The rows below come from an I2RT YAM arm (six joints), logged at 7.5 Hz.
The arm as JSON. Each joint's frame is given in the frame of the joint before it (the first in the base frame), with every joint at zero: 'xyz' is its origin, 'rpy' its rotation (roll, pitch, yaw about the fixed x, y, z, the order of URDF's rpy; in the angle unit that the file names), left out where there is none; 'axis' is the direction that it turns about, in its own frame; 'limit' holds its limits. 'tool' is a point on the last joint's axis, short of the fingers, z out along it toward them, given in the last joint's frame.
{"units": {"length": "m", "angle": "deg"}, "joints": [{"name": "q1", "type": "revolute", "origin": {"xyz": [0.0, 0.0, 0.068], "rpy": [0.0, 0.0, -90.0]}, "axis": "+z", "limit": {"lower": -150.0, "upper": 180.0}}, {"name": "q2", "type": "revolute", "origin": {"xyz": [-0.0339, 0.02, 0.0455], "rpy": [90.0, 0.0, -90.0]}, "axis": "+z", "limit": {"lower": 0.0, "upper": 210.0}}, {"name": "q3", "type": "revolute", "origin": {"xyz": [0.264, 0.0, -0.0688], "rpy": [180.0, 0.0, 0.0]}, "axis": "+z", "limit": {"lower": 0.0, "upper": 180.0}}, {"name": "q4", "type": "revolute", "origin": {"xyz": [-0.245, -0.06, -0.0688], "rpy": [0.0, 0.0, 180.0]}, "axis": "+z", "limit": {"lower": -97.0, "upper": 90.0}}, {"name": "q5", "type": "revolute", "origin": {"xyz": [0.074, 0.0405, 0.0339], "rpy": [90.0, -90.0, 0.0]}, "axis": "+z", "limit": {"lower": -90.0, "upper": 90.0}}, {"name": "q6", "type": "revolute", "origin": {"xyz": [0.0, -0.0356, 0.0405], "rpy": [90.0, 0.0, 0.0]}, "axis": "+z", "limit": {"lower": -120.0, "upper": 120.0}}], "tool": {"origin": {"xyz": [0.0, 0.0, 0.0], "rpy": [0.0, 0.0, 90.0]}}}
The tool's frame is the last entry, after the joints.
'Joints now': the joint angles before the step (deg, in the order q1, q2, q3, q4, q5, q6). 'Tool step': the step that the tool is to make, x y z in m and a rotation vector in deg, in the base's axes. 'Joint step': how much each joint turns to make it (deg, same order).
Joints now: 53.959, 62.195, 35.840, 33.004, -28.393, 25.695
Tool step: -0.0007, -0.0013, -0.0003, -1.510, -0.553, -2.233
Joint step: 0.255, -0.824, 0.236, -2.772, 2.340, -1.774
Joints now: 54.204, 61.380, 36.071, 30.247, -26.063, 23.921
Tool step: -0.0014, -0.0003, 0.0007, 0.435, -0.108, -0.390
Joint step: 0.319, -0.294, -0.183, 0.355, 0.721, 0.112
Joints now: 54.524, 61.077, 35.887, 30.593, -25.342, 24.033
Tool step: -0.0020, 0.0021, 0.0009, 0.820, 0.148, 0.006
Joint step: 0.771, 0.235, -0.035, 1.094, 0.821, 0.565
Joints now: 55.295, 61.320, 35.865, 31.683, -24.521, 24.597
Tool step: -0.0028, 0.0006, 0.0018, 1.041, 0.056, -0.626
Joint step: 0.819, -0.278, -0.169, 0.922, 1.509, 0.501
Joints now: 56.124, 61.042, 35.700, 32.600, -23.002, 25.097
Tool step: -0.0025, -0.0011, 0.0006, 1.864, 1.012, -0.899
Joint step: 0.579, -0.450, -0.803, 2.016, 1.727, 1.779
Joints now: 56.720, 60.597, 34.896, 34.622, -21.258, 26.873
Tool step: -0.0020, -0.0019, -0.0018, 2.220, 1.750, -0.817
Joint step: 0.377, -0.349, -1.375, 2.839, 1.633, 2.599
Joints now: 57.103, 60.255, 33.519, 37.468, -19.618, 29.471
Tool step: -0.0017, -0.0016, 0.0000, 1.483, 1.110, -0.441
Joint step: 0.283, -0.423, -0.715, 1.480, 1.050, 1.651
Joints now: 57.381, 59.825, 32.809, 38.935, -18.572, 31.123
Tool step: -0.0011, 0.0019, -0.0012, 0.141, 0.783, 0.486
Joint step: 0.489, 0.385, -0.079, 0.404, 0.155, 0.760
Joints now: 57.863, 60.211, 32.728, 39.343, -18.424, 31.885
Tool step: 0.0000, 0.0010, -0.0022, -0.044, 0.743, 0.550
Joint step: 0.080, 0.380, -0.248, 0.428, -0.337, 0.727
